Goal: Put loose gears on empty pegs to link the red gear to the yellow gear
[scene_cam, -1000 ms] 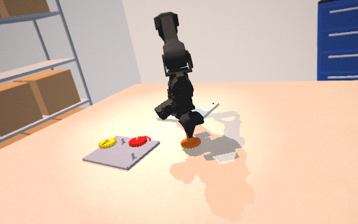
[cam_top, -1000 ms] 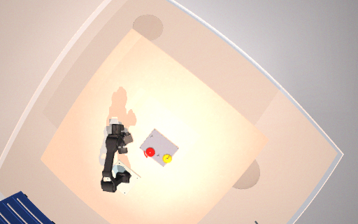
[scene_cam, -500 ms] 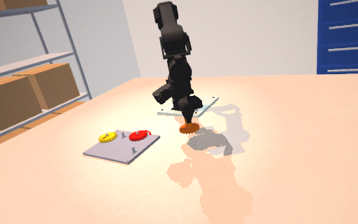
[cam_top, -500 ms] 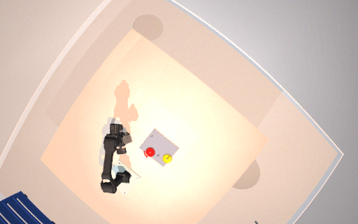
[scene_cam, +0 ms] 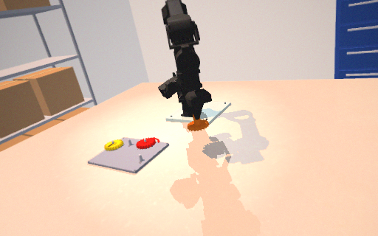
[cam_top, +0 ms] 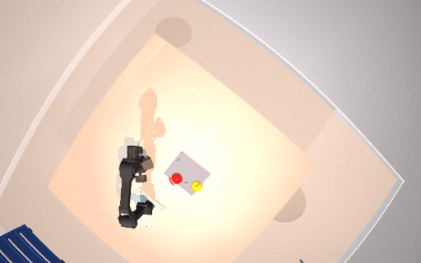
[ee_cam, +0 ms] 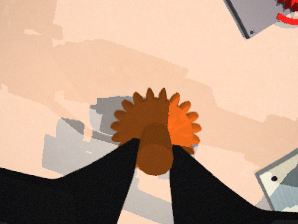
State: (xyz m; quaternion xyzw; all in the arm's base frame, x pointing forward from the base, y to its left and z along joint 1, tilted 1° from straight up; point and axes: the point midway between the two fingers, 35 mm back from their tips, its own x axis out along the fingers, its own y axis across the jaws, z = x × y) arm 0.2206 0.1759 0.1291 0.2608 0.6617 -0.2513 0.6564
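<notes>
The yellow gear is 310 mm to the right of my gripper tip, 90 mm below it and 80 mm ahead of it. From my gripper tip the other things lie so: orange gear 10 mm below; then red arrow 180 mm to the right, 90 mm below; then red gear 200 mm to the right, 90 mm below, 40 mm ahead.
</notes>
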